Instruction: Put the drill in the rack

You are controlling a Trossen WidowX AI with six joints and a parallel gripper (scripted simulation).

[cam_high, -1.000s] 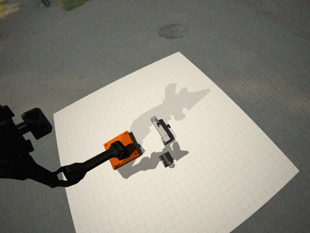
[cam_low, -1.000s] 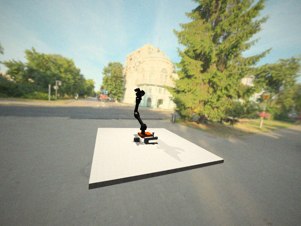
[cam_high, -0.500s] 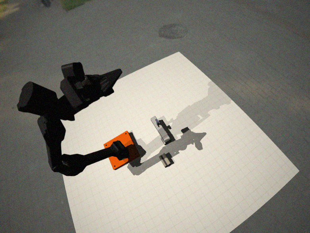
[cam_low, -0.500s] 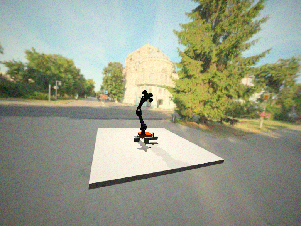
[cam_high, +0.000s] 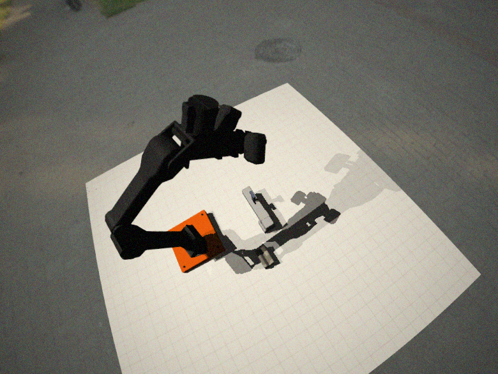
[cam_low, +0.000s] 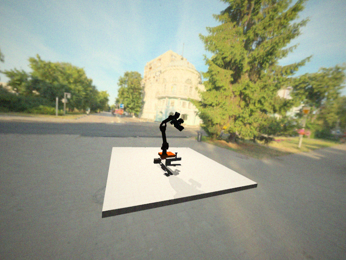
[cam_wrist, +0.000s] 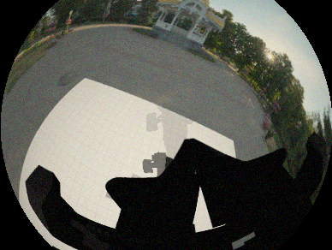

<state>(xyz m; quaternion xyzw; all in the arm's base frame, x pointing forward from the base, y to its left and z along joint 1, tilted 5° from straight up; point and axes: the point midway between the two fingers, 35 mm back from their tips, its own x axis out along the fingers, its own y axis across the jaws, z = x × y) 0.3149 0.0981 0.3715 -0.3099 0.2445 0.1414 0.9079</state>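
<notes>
Now: gripper tip 310 mm above the thin upright pin, 60 mm past it and 10 mm to the right of it. Also, from my gripper tip: long grey block: 360 mm below, 60 mm behind, 20 mm to the right; then olive drill: 350 mm below, 50 mm behind, 40 mm to the right; then grey grooved rack: 390 mm below, 200 mm to the right, 100 mm behind.
</notes>
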